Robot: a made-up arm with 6 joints.
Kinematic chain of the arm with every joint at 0, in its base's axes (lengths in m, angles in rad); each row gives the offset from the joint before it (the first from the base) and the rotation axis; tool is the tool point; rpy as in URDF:
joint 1: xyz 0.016 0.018 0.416 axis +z
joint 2: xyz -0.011 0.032 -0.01 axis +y
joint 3: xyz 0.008 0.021 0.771 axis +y
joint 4: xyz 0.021 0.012 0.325 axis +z
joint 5: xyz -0.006 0 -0.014 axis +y
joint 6: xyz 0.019 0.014 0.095 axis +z
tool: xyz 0.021 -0.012 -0.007 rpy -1.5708 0 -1.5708
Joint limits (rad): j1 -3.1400..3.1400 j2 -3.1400..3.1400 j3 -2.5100..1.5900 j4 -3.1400..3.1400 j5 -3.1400..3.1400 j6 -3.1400..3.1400
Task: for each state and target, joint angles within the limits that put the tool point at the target. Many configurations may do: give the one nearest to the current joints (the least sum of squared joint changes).
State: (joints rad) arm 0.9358 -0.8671 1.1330 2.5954 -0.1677 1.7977
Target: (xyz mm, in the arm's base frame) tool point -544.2 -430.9 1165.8
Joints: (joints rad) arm 0.7282 -1.0973 1.0526 2.5821 -0.1365 1.7895
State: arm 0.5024 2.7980 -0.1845 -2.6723 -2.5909 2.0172
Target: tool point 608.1 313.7 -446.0
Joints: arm 0.3509 2.4519 -0.3426 -2.6695 -2.0948 1.8943
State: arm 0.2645 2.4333 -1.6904 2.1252 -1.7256 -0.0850
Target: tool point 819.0 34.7 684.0
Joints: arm 0.0429 1.6507 -1.7229 2.1201 -1.6471 -0.0706
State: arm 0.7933 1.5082 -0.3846 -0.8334 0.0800 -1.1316
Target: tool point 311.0 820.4 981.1
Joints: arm 1.1579 1.3072 -1.0559 -0.8573 -0.0169 -1.1624
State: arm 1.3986 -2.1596 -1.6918 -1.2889 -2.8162 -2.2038
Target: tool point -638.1 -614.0 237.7
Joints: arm 0.8805 -1.5479 -1.1171 -1.3868 -2.7466 -2.2586
